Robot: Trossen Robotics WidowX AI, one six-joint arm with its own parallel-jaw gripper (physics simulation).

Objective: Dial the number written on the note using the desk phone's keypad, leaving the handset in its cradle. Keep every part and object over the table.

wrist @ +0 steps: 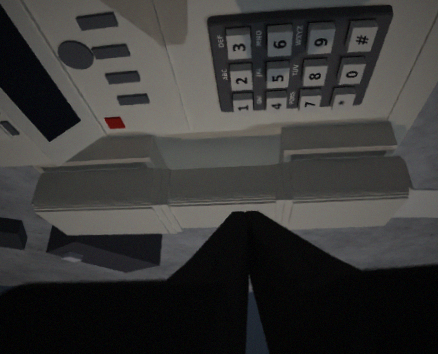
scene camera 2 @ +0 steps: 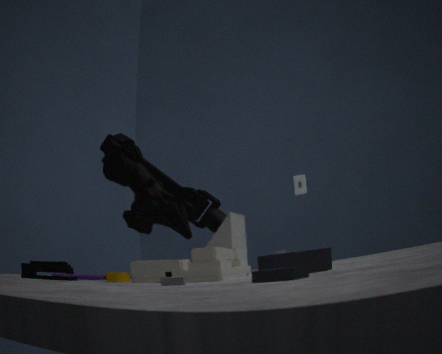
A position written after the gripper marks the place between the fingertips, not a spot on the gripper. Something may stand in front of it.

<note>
In view: the gripper (scene camera 2: 190, 237) and a 3 key (wrist: 238, 40).
The gripper also shows in the wrist view (wrist: 244, 224).
</note>
